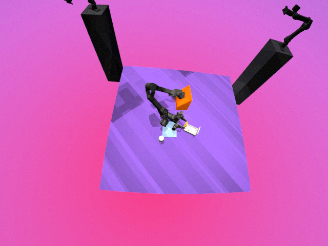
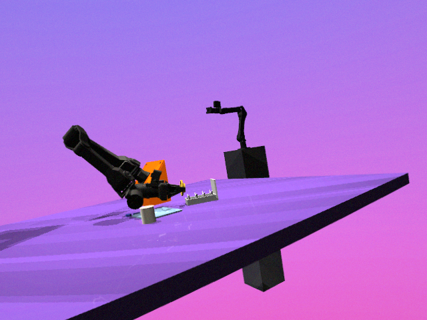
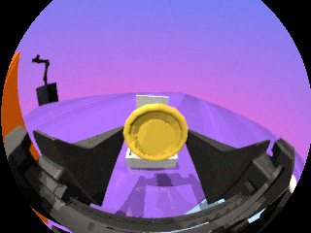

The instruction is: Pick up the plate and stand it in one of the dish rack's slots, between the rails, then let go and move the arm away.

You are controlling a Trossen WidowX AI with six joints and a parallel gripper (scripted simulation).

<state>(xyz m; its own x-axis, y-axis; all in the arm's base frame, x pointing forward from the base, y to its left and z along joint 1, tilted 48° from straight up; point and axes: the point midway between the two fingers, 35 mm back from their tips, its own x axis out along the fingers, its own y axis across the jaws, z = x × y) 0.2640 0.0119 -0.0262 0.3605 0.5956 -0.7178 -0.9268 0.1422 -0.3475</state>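
The dish rack lies 2 cm ahead of my gripper tip, 6 cm to the left of it and 4 cm below it. Also, from my gripper tip: white cylinder: 14 cm ahead, 21 cm to the right, 4 cm below; plate: 1 cm to the right; pale blue mat: 3 cm ahead, 14 cm to the right, 6 cm below.
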